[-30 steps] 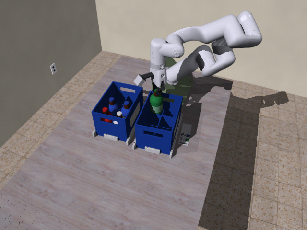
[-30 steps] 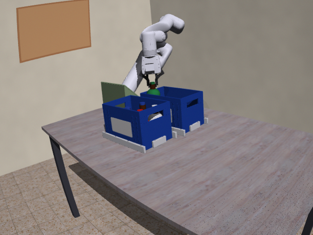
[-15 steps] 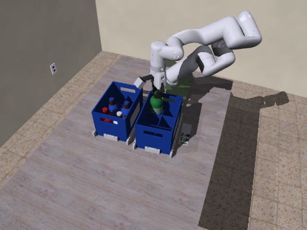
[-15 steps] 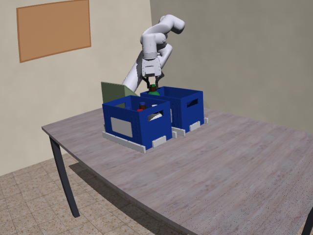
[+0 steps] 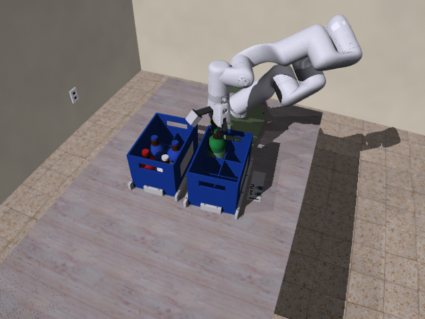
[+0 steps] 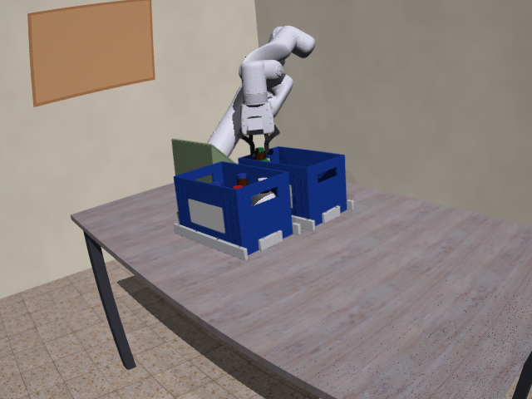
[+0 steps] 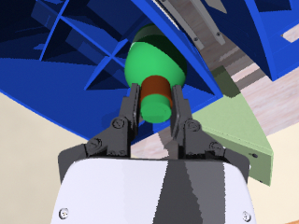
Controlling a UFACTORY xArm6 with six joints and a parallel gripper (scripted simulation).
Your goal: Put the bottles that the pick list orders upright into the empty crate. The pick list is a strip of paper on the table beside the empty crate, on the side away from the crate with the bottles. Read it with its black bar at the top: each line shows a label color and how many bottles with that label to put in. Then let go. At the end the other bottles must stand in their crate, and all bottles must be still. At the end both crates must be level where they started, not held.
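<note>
Right now my hand is 70 mm above the green-labelled bottle. Also, from my hand: white-labelled bottle 190 mm ahead, 110 mm to the right, 110 mm below; blue-labelled bottle 110 mm ahead, 130 mm to the right, 110 mm below; pick list 20 mm ahead, 190 mm to the left, 190 mm below.
</note>
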